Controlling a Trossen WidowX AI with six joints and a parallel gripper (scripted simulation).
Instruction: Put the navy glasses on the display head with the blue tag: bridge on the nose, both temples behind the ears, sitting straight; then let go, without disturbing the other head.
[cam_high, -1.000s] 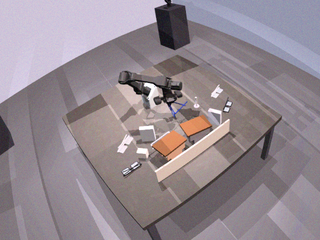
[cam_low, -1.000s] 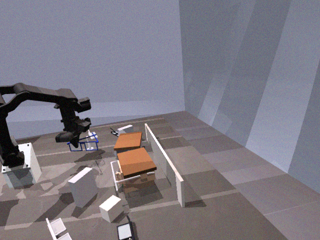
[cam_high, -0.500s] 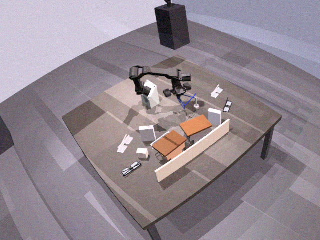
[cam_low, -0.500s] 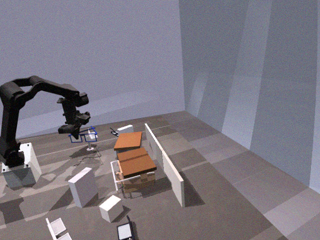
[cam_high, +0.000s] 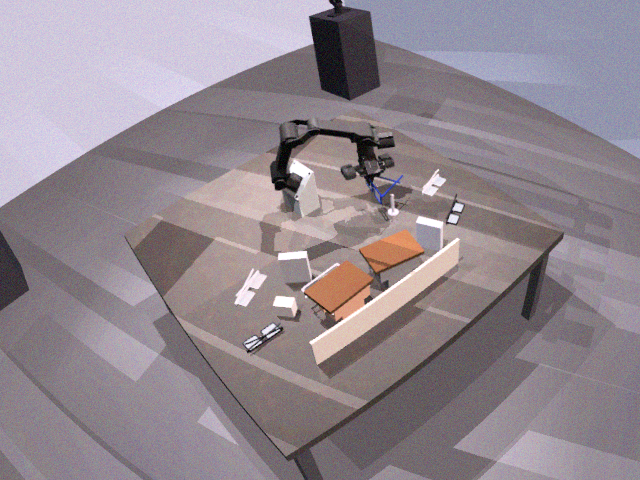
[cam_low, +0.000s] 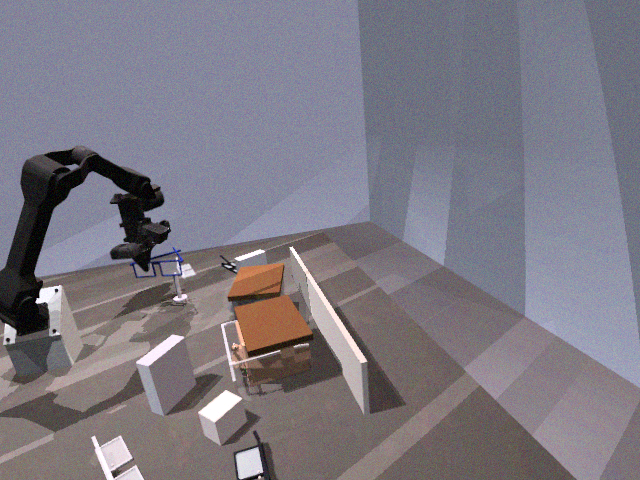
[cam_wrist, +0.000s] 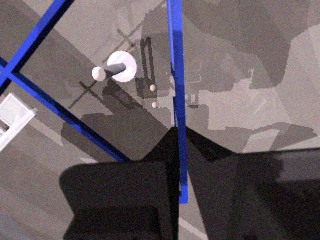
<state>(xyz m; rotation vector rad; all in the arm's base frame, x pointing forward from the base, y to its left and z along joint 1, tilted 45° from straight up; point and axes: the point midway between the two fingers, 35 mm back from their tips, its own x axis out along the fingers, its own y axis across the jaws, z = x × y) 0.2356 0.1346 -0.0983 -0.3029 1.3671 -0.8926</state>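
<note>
The white peg stand is 100 mm below my gripper tip, 60 mm ahead of it and 40 mm to the left of it. From my gripper tip the other things lie so: peach display head 390 mm to the right, 240 mm ahead, 70 mm below; then long white panel 390 mm ahead, 290 mm to the right, 70 mm below.
</note>
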